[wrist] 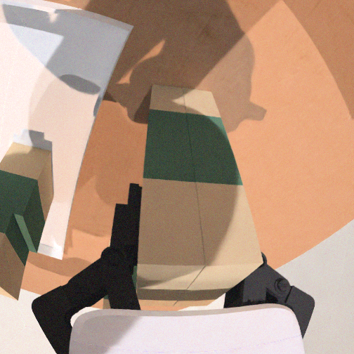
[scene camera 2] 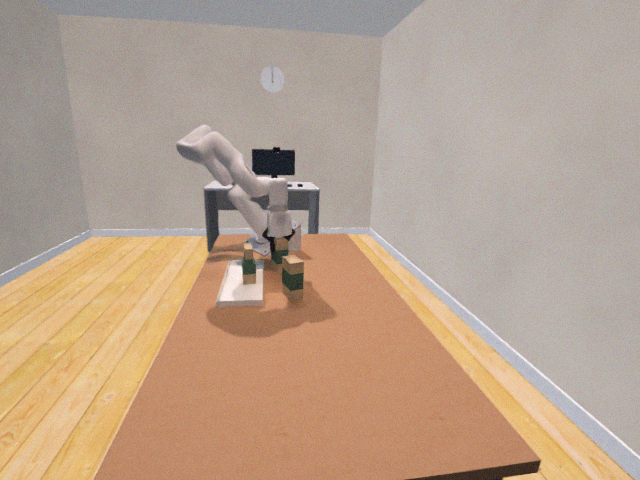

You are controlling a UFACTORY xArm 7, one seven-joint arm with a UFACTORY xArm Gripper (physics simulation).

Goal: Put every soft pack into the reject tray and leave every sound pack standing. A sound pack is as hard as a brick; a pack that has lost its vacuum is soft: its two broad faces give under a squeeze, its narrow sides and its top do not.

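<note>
The farther tan pack with a green band stands on the table, right of the tray. My gripper points down and is shut on it near its top; the pack hides most of the right finger. The pack looks slightly askew between the fingers in the wrist view. I cannot tell whether its faces give. A nearer pack stands apart, beside the tray's near end. Another pack is in the white reject tray.
The brown table extends toward the scene camera. The arm's white base plate and a desk with a monitor are behind the packs. A sliver of another pack shows beside the left finger in the wrist view.
</note>
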